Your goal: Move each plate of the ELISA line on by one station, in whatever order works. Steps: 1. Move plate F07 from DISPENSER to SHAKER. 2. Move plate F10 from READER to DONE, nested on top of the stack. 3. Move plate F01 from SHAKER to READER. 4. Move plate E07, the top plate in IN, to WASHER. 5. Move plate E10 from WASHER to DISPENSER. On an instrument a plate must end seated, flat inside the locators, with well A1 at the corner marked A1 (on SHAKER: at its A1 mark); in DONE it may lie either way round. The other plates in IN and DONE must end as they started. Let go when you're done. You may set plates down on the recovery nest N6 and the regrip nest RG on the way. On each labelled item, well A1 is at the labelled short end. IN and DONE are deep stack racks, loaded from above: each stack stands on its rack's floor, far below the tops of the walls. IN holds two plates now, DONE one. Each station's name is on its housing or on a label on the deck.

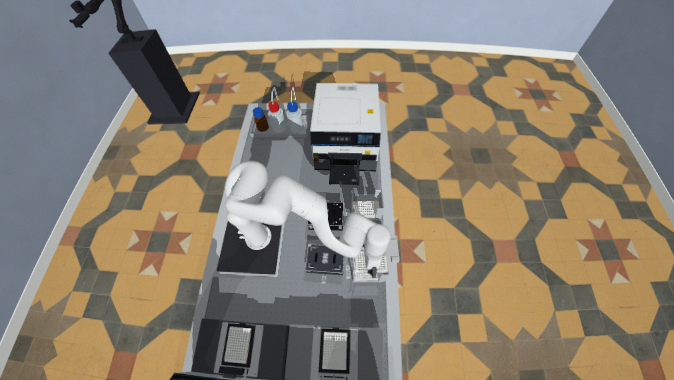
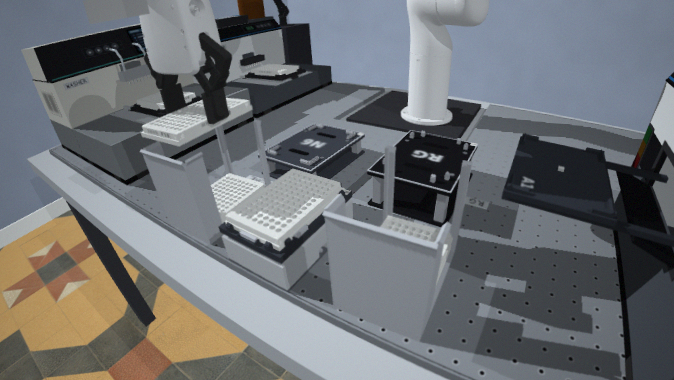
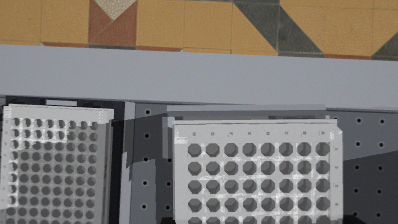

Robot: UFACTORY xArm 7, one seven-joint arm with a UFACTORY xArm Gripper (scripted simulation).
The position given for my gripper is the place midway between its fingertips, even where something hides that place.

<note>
In view: my gripper [image 2: 197, 116], a washer [image 2: 104, 94], a shaker [image 2: 291, 246], an RG nest [image 2: 452, 163] and a dispenser [image 2: 270, 44].
</note>
